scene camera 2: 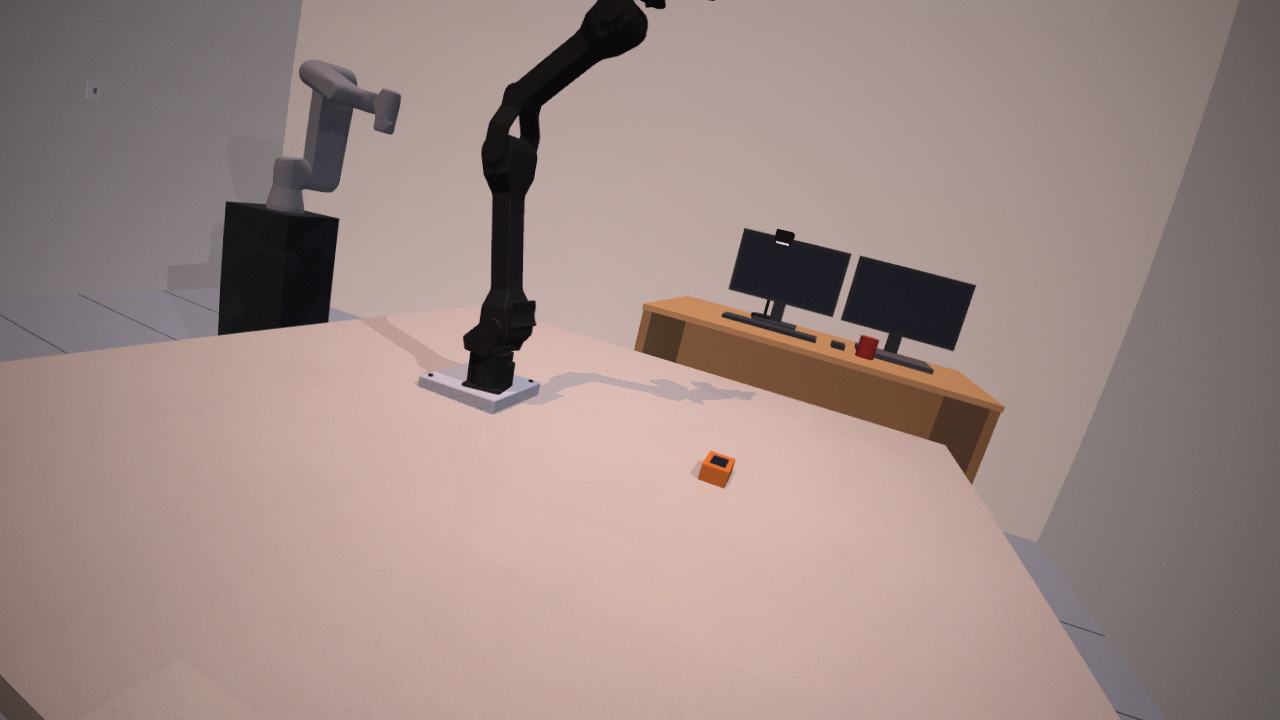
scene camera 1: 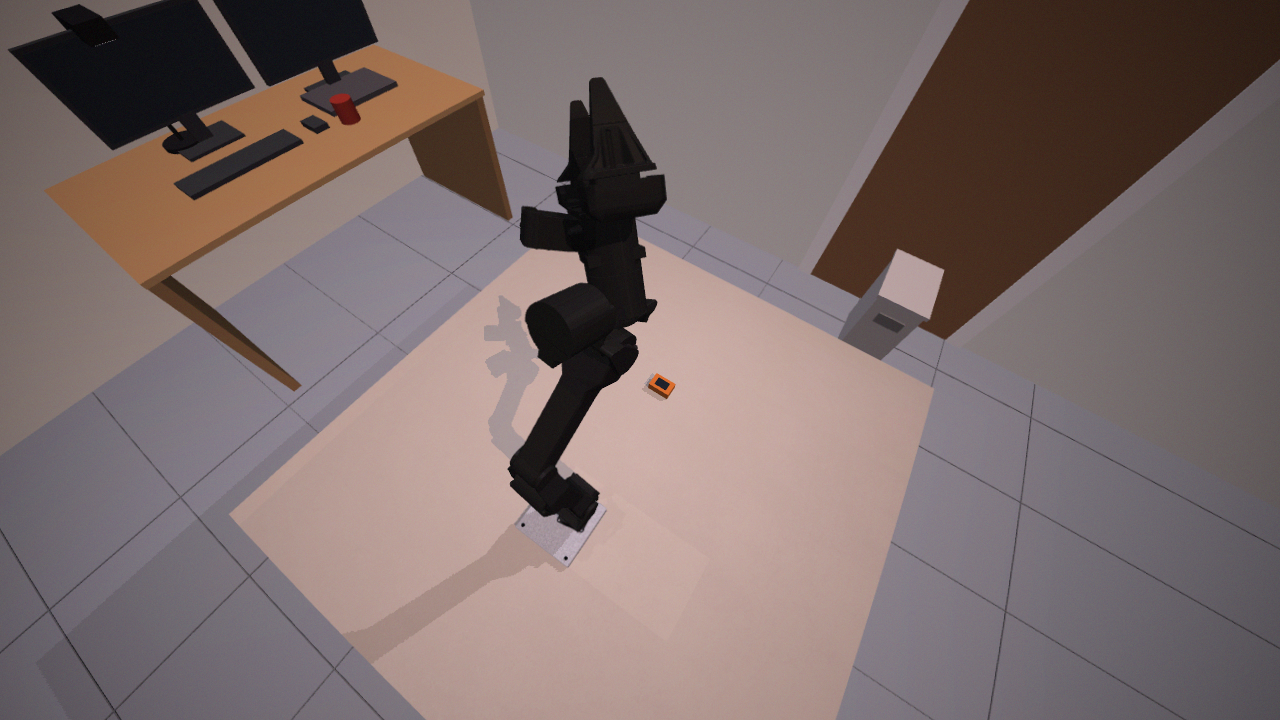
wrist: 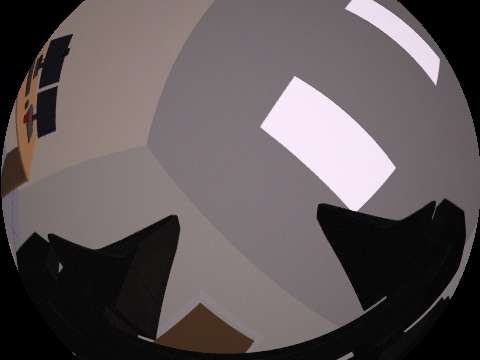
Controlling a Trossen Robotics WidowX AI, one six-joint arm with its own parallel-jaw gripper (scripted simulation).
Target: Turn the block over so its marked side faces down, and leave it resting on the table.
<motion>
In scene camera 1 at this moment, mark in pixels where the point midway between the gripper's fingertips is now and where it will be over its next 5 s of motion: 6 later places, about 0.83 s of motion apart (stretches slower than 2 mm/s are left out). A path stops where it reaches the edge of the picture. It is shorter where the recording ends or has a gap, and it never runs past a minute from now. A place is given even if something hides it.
My gripper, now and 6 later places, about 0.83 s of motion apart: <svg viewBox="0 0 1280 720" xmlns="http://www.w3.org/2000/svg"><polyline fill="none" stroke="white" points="585,90 712,213 668,363 662,381 661,385 664,380 664,379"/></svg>
</motion>
